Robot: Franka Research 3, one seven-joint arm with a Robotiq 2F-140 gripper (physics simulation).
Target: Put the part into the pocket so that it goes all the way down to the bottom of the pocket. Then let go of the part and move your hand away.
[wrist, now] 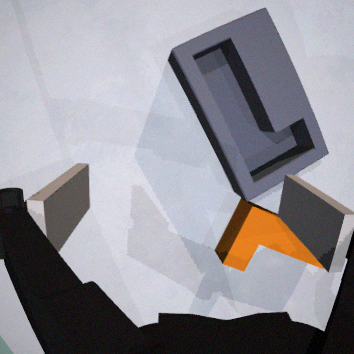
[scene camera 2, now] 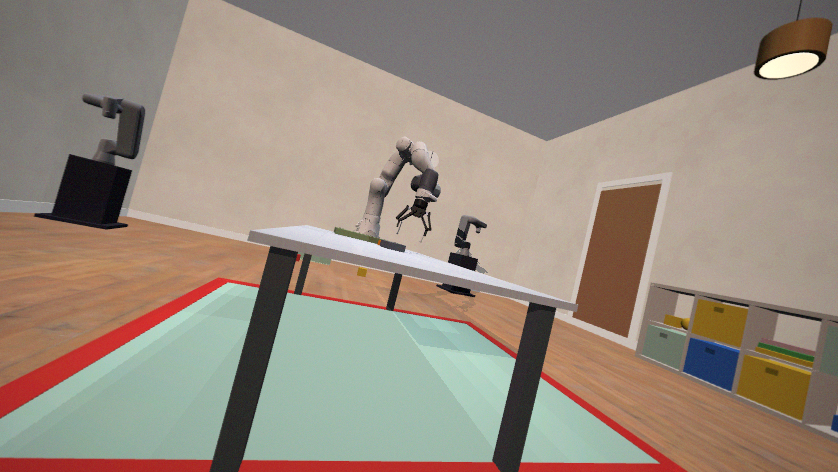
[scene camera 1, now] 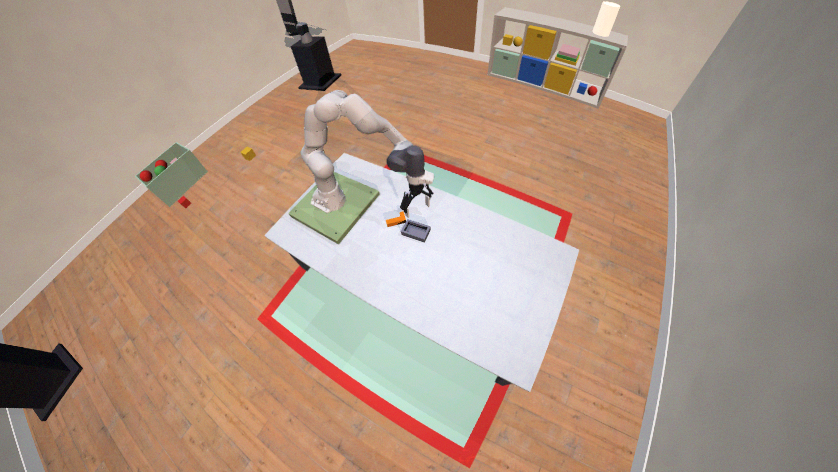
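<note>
The part is an orange L-shaped piece (scene camera 1: 395,220) (wrist: 265,227) lying flat on the table, outside the pocket. A sliver of it shows in scene camera 2. The grey block (scene camera 1: 415,238) (scene camera 2: 392,246) (wrist: 272,65) with the L-shaped pocket (wrist: 225,105) lies close beside it; the pocket is empty and faces up. My gripper (scene camera 1: 416,207) (scene camera 2: 410,235) (wrist: 187,190) is wide open and empty, pointing down above the table near both. In the wrist view the right finger overlaps the part's right side, and the part lies right of the middle between the fingers.
The arm stands on a green base plate (scene camera 1: 357,202) (scene camera 2: 350,233) at one end of the white table (scene camera 1: 469,281) (scene camera 2: 328,253). A shelf unit (scene camera 1: 618,41) stands by the far wall. A dark pedestal (scene camera 1: 313,61) with another arm stands behind the table.
</note>
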